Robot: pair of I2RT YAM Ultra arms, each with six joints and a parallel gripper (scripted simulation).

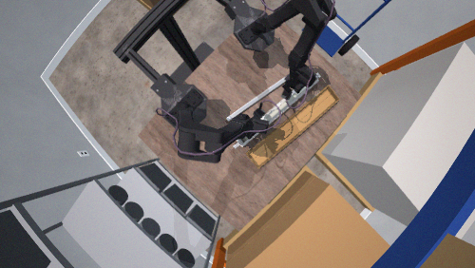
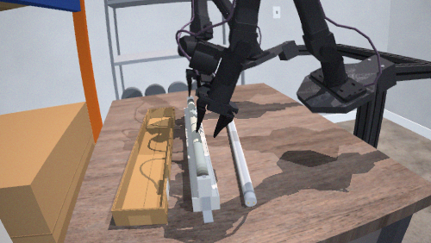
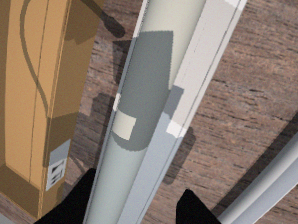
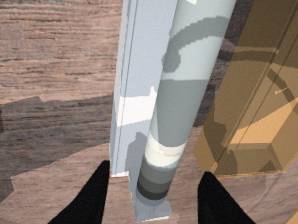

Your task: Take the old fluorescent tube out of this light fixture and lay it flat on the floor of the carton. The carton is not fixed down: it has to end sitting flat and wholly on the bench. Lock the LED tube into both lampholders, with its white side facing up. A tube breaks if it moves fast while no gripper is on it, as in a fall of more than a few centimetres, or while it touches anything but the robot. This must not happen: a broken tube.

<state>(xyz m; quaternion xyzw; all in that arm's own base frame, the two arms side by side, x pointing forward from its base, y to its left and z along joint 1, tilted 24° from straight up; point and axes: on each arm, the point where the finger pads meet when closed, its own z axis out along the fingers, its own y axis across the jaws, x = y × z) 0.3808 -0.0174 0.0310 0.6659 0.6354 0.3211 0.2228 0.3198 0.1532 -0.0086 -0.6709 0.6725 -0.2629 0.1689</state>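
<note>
My right gripper is now 210 mm to the right of the old fluorescent tube, 50 mm short of it and 40 mm above it. The rest, counted from my right hand: LED tube (250 mm to the left, 100 mm below, 70 mm behind); then carton (200 mm to the left, 190 mm ahead, 90 mm below); then grey light fixture (210 mm to the left, 60 mm below, 50 mm ahead).
Right now the old fluorescent tube is 12 cm to the right of my left hand, 4 cm below it and 1 cm ahead of it. The rest, counted from my left hand: LED tube (11 cm behind, 9 cm below, 8 cm to the right); carton (14 cm ahead, 13 cm to the right, 9 cm below); grey light fixture (12 cm to the right, 5 cm below, 1 cm ahead).
</note>
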